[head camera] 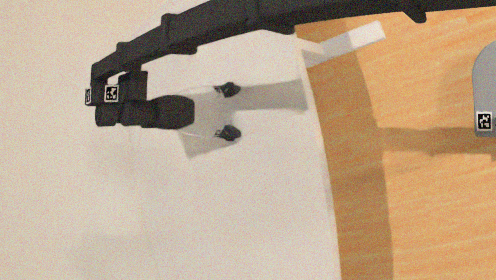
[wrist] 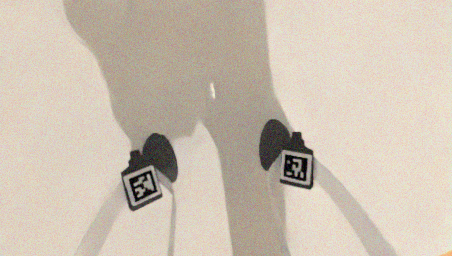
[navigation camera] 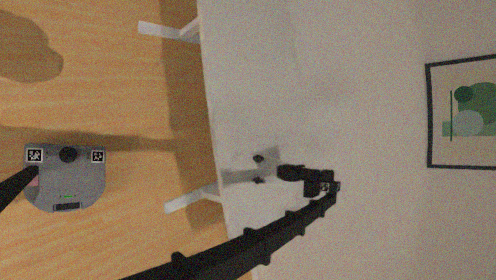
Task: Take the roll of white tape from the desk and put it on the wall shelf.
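Observation:
My gripper [head camera: 230, 111] [navigation camera: 258, 169] [wrist: 217, 145] is low over the white desk [head camera: 260, 200] [navigation camera: 255, 75] [wrist: 390, 75], its two dark fingertips drawn partway together. It appears shut on the roll of white tape [wrist: 195, 145], which is white on white and partly in shadow, so its outline is very faint between the fingertips in the wrist view. In the head and navigation views the roll cannot be made out clearly. The shadow of the gripper and arm falls across the desk here. The wall shelf does not show in these views.
The black arm [head camera: 215, 27] [navigation camera: 240, 245] reaches over the desk edge. The grey robot base [head camera: 486, 85] [navigation camera: 70, 182] is on the wooden floor [head camera: 440, 215] [navigation camera: 115, 80]. White desk legs [head camera: 367, 37] [navigation camera: 152, 30] stick out under the edge. A framed picture [navigation camera: 429, 115] hangs on the wall.

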